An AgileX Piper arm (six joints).
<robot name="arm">
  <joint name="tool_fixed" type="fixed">
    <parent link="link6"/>
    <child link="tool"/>
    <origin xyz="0 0 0" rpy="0 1.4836 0"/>
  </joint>
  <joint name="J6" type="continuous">
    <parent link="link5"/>
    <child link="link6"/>
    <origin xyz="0.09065 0 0.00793"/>
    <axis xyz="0.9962 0 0.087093"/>
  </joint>
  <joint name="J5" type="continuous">
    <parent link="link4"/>
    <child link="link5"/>
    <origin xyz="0 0 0"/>
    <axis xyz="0 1 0"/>
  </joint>
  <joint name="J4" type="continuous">
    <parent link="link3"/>
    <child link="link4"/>
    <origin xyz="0.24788 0 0.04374"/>
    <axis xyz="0.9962 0 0.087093"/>
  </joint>
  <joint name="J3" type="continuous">
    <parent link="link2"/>
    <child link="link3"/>
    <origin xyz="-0.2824 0 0.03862"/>
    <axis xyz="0 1 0"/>
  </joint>
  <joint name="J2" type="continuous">
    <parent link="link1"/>
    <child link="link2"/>
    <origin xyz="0 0 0"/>
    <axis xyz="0 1 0"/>
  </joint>
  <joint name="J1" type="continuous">
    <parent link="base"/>
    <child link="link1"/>
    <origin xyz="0 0 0.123"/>
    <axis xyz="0 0 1"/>
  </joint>
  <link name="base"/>
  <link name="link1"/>
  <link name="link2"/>
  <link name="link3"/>
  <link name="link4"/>
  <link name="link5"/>
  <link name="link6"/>
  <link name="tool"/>
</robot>
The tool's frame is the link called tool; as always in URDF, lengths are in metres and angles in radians. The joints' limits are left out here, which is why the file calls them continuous.
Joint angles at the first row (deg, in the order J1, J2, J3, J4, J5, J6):
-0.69, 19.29, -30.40, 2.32, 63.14, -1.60
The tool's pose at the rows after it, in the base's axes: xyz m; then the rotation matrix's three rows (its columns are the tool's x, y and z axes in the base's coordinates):
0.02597 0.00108 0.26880; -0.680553 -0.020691 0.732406; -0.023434 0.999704 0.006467; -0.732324 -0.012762 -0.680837
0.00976 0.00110 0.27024; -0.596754 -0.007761 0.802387; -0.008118 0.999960 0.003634; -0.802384 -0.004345 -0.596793
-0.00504 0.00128 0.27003; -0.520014 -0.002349 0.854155; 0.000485 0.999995 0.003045; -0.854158 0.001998 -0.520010
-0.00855 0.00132 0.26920; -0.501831 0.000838 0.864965; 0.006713 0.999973 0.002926; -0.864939 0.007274 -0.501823
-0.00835 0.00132 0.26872; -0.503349 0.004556 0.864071; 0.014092 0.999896 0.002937; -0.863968 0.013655 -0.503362
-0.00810 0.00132 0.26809; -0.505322 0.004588 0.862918; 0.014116 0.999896 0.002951; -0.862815 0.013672 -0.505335
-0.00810 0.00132 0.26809; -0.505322 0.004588 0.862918; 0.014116 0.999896 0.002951; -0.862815 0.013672 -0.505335
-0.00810 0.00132 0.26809; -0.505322 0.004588 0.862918; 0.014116 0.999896 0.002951; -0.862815 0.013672 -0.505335
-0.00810 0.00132 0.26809; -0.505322 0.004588 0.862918; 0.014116 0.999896 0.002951; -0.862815 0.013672 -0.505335
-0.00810 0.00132 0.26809; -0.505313 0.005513 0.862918; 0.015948 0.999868 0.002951; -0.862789 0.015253 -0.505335
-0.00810 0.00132 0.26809; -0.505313 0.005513 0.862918; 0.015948 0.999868 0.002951; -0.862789 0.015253 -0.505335
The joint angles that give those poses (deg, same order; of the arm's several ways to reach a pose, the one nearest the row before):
-0.69, 12.43, -28.15, 0.98, 63.63, -2.25
-0.70, 6.06, -28.04, 0.86, 63.62, -1.26
-0.69, 0.41, -28.04, 0.85, 63.96, -0.71
-0.69, -1.01, -27.93, 0.85, 64.06, -0.34
-0.69, -1.01, -27.83, 0.85, 64.06, 0.08
-0.70, -1.01, -27.70, 0.86, 64.06, 0.08
-0.70, -1.01, -27.70, 0.86, 64.06, 0.08
-0.70, -1.01, -27.70, 0.86, 64.06, 0.08
-0.70, -1.01, -27.70, 0.86, 64.06, 0.08
-0.70, -1.01, -27.70, 0.86, 64.06, 0.19
-0.70, -1.01, -27.70, 0.86, 64.06, 0.19

